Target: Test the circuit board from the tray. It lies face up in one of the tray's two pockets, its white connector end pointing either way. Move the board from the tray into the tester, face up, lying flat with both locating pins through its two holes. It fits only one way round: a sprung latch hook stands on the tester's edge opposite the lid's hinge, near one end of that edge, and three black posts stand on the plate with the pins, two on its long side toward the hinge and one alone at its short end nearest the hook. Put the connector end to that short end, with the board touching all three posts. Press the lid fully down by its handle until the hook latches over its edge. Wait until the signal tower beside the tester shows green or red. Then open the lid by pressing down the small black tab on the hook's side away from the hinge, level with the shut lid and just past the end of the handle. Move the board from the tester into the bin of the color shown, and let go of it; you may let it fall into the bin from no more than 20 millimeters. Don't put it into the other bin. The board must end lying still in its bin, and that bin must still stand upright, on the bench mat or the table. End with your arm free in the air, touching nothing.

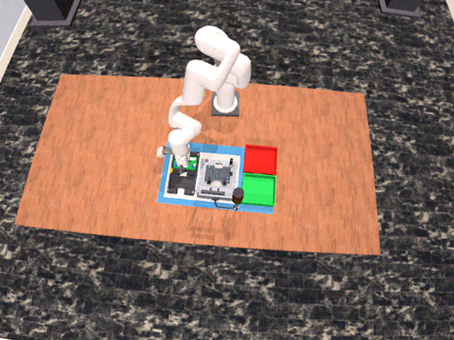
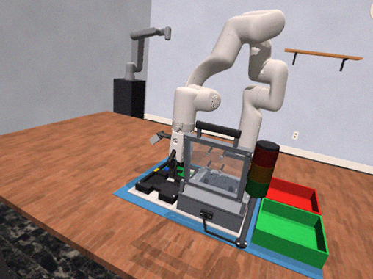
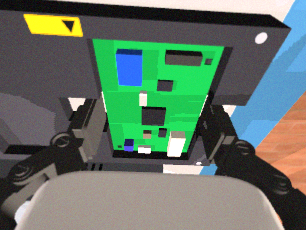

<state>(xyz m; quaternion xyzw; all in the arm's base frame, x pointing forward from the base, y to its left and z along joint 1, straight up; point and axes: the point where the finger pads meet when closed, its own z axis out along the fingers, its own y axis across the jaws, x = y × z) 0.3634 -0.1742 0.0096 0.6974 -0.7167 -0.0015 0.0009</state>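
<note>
The green circuit board lies right at my hand. From my hand the other things lie so: small black tab: 230 mm to the left, 60 mm above; clear lid: 190 mm ahead, 160 mm to the left, 160 mm above; tester plate: 70 mm ahead, 170 mm to the left, 50 mm above.
</note>
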